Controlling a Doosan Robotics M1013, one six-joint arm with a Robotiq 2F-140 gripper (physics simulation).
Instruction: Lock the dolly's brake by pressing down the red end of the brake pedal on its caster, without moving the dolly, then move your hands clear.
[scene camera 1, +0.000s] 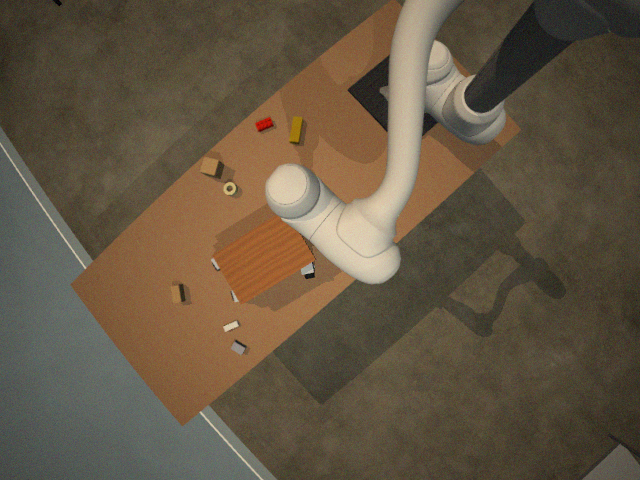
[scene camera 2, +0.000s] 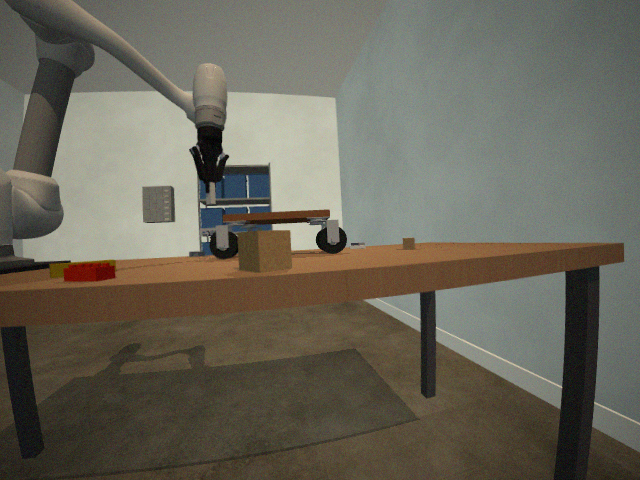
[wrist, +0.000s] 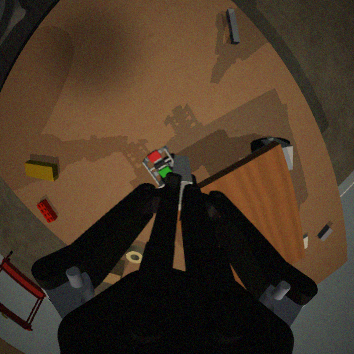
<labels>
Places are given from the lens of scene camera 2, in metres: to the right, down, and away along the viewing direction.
my gripper (scene camera 2: 210, 204): -0.33, -0.11, 0.76
red brick (scene camera 2: 93, 271): -0.32, 0.04, 0.32
tan block (scene camera 2: 259, 251): -0.09, 0.02, 0.36
dolly (scene camera 2: 332, 239): 0.04, 0.00, 0.72
The marked spots on the dolly and the red brick are 0.53 m apart.
</labels>
